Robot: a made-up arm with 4 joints.
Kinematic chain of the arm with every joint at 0, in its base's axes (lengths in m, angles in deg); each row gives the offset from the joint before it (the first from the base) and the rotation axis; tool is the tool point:
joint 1: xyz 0 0 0.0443 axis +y
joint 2: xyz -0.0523 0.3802 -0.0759 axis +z
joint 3: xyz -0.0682 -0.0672 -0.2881 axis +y
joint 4: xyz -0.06 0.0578 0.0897 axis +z
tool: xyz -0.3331 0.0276 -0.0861
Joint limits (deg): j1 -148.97..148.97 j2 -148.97..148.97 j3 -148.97..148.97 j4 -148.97..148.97
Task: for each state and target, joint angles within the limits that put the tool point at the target. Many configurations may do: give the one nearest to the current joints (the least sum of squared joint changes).
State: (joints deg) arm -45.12 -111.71 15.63 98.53
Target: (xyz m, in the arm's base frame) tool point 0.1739 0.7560 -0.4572
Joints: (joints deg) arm -43.34 -107.33 -27.23 55.93
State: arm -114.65 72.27 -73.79 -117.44
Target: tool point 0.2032 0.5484 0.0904
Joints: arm -130.60 40.53 -50.52 -145.40
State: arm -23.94 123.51 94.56 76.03
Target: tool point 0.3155 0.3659 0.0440
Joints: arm -30.55 104.06 82.16 69.07
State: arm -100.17 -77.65 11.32 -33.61
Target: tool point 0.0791 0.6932 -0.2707
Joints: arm -77.50 -45.76 33.63 -5.11
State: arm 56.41 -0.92 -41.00 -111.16
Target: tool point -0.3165 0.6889 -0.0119
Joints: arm 70.97 -8.69 -58.96 -104.85
